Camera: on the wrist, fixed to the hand. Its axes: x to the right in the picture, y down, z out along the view.
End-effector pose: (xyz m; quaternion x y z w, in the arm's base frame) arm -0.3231 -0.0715 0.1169 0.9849 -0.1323 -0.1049 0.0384
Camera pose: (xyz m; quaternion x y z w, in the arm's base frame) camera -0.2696 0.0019 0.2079 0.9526 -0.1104 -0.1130 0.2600
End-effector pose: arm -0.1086 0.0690 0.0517 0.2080 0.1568 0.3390 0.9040
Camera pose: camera -0.1025 0.0547 -0.0759 -0.0043 0.0931 0.3743 0.9226
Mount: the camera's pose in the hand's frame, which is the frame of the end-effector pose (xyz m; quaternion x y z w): 0.0129 -0.0747 -0.1038 -0.2229 0.0188 0.0056 0.9746
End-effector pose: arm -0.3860 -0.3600 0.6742 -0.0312 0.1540 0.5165 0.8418
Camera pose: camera -0.3385 -0.4056 0.5638 -0.2269 0.0510 0.5418 0.8077
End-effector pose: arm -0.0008 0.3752 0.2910 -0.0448 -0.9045 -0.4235 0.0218
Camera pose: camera -0.0209 0.2487 0.3014 -0.0456 -0.7865 -0.6151 0.0306
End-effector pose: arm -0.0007 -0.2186 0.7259 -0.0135 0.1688 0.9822 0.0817
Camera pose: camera -0.0012 -0.1818 0.6028 -0.0489 -0.0528 0.9951 0.0679
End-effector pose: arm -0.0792 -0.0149 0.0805 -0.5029 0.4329 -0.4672 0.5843
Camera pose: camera -0.1863 -0.0509 0.1418 -0.6092 0.5399 -0.3650 0.4519
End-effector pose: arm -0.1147 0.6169 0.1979 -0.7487 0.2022 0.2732 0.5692
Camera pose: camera -0.0404 0.5373 0.2661 -0.8606 0.1511 0.3004 0.3825
